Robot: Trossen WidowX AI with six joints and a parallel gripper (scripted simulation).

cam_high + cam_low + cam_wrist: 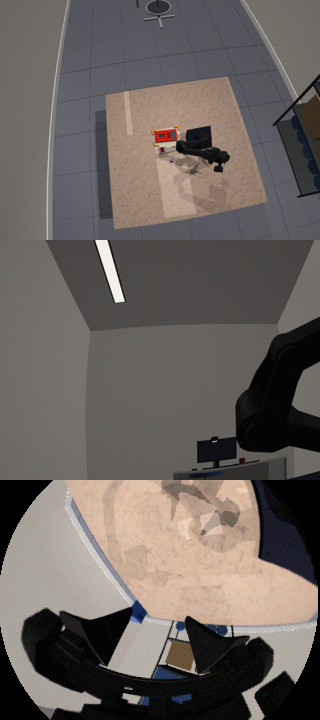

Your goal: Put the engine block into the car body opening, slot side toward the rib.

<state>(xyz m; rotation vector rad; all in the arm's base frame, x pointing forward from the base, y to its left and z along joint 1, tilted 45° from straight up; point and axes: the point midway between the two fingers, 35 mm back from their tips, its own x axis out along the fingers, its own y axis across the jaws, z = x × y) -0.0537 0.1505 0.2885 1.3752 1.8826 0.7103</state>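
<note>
My gripper tip is 360 mm short of the grey engine block, 230 mm to the left of it and 170 mm above it.
</note>
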